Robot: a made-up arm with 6 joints. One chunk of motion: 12 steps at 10 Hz.
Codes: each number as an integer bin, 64 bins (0 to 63) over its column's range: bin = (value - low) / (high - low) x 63, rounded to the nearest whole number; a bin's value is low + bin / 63 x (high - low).
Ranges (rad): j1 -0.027..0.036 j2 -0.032..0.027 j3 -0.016..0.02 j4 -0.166..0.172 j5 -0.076..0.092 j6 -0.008..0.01
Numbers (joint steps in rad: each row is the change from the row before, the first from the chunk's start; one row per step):
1: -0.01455 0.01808 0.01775 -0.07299 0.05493 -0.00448
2: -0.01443 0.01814 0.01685 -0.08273 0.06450 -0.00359
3: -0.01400 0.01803 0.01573 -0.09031 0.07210 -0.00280
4: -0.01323 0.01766 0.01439 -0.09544 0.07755 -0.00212
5: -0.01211 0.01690 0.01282 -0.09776 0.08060 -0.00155
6: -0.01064 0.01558 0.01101 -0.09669 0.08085 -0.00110
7: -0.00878 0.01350 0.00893 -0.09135 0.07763 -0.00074
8: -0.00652 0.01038 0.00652 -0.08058 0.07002 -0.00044
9: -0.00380 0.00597 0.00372 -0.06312 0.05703 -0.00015
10: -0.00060 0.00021 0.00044 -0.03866 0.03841 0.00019
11: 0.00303 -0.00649 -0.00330 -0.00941 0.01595 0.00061
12: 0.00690 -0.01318 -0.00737 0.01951 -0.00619 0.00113
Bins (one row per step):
1: 12 53 59 17 49 12
2: 13 54 57 16 53 15
3: 13 53 56 14 56 18
4: 14 53 53 13 58 21
5: 15 52 50 13 59 23
6: 16 51 47 13 59 24
7: 18 49 44 14 58 25
8: 20 45 39 16 55 26
9: 23 41 35 19 50 27
10: 26 34 29 24 43 29
11: 30 27 22 29 34 30
12: 34 20 15 35 26 32

